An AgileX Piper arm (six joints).
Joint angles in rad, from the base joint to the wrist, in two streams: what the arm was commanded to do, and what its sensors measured. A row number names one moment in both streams.
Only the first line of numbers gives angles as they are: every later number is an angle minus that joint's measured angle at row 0.
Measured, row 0:
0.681, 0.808, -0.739, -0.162, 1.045, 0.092
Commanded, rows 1 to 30:
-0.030, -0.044, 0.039, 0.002, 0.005, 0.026
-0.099, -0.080, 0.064, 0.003, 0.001, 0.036
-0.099, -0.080, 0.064, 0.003, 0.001, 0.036
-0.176, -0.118, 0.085, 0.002, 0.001, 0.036
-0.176, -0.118, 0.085, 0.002, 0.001, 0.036
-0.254, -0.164, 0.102, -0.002, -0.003, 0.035
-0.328, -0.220, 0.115, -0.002, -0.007, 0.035
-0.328, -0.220, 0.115, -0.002, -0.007, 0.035
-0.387, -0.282, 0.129, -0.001, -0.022, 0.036
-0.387, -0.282, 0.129, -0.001, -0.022, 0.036
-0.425, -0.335, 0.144, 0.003, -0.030, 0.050
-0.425, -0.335, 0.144, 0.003, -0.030, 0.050
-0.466, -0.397, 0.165, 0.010, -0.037, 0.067
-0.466, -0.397, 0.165, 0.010, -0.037, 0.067
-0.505, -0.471, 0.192, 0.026, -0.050, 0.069
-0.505, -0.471, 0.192, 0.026, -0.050, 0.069
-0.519, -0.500, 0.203, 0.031, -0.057, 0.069
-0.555, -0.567, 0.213, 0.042, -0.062, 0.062
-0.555, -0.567, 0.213, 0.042, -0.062, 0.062
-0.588, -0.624, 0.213, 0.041, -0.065, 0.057
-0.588, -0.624, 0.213, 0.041, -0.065, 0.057
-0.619, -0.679, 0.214, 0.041, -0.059, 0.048
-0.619, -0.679, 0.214, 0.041, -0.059, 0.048
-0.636, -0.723, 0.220, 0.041, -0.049, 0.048
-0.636, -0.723, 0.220, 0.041, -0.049, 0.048
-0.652, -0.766, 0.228, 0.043, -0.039, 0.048
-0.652, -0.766, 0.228, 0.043, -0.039, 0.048
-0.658, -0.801, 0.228, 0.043, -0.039, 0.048
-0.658, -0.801, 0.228, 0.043, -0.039, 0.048
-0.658, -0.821, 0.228, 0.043, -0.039, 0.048
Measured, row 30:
-0.649, -0.775, 0.226, 0.039, -0.043, 0.059
